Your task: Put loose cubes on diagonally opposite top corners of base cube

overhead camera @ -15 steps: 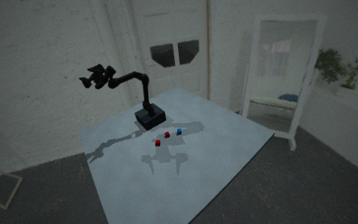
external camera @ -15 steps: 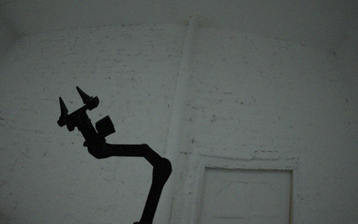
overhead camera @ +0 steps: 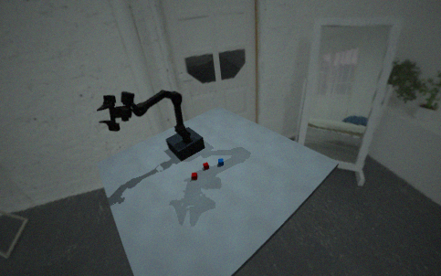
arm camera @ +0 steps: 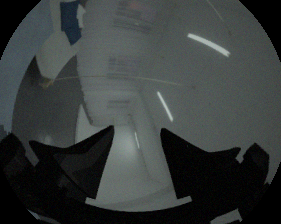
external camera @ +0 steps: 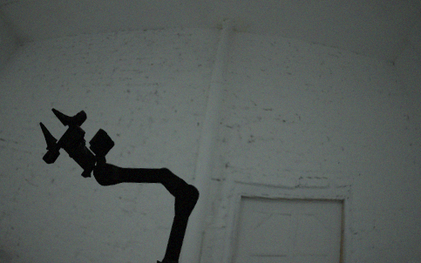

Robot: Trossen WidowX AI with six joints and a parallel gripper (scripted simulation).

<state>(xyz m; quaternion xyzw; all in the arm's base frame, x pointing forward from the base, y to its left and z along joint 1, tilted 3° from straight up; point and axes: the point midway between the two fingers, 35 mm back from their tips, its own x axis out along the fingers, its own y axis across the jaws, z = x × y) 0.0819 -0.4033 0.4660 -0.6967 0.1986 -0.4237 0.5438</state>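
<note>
The blue cube lies 55 cm to the left of my gripper tip, 53 cm below it and 18 cm ahead of it.
</note>
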